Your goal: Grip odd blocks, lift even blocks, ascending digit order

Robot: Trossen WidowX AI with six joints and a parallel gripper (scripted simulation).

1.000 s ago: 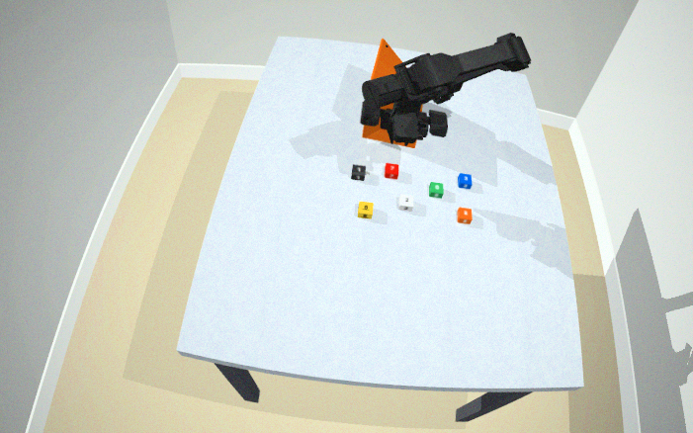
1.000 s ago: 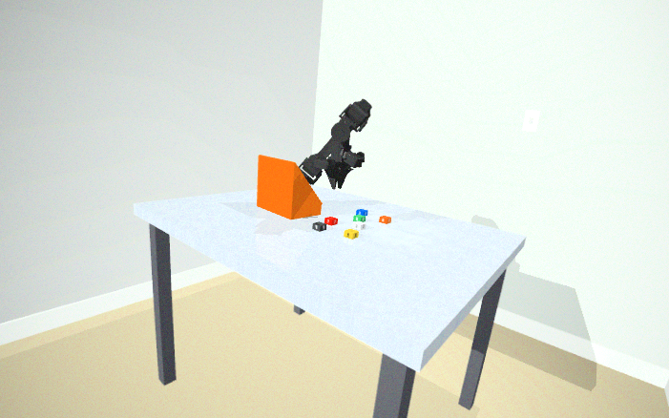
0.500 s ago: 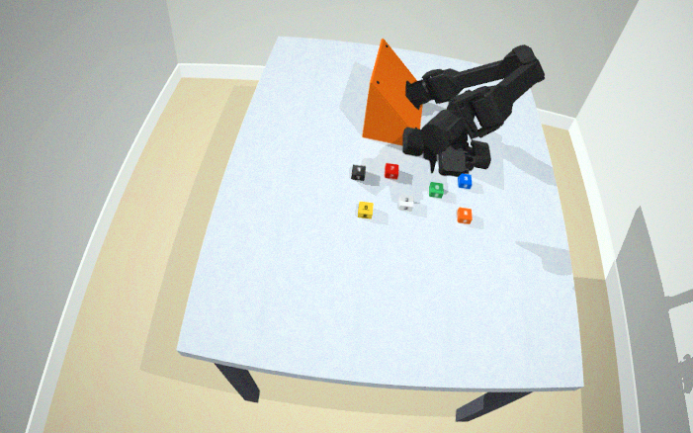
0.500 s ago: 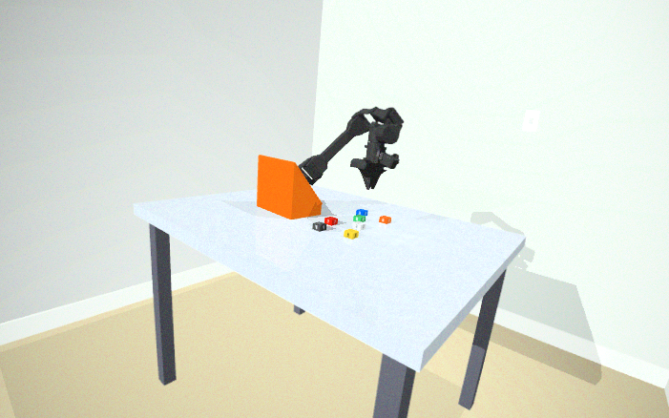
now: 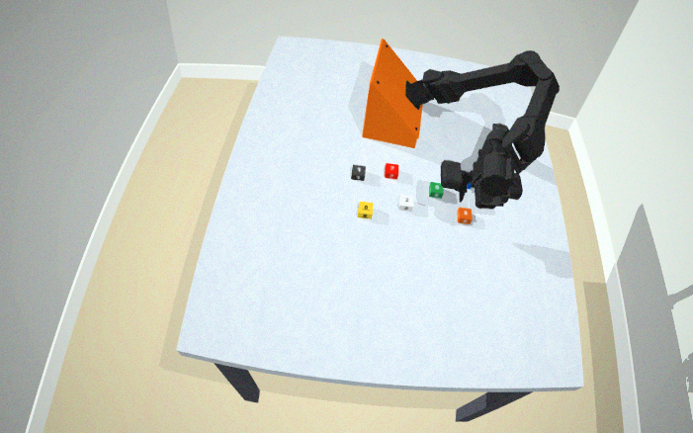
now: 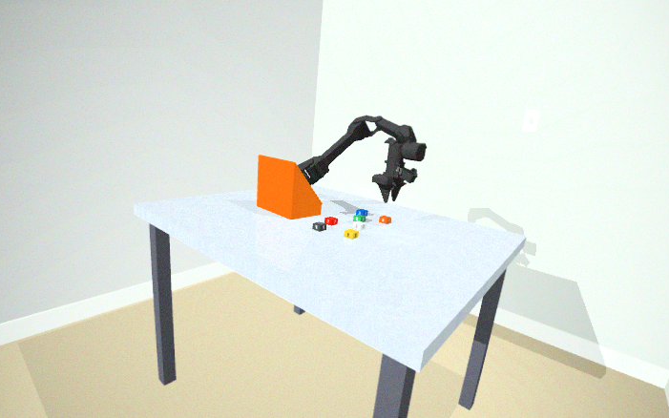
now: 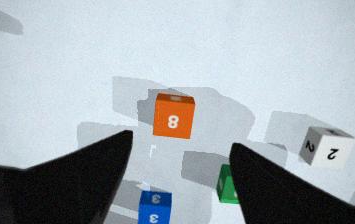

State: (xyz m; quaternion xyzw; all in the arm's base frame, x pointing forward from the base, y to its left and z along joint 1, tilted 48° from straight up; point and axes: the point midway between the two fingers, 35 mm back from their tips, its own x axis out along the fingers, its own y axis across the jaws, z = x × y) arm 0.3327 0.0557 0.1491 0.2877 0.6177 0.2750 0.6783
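The orange block lies 10 mm behind my gripper tip and 70 mm below it. The rest, counted from my gripper tip: blue block (120 mm behind, 10 mm to the left, 70 mm below); then white block (20 mm behind, 140 mm to the right, 70 mm below); then green block (80 mm behind, 70 mm to the right, 70 mm below).
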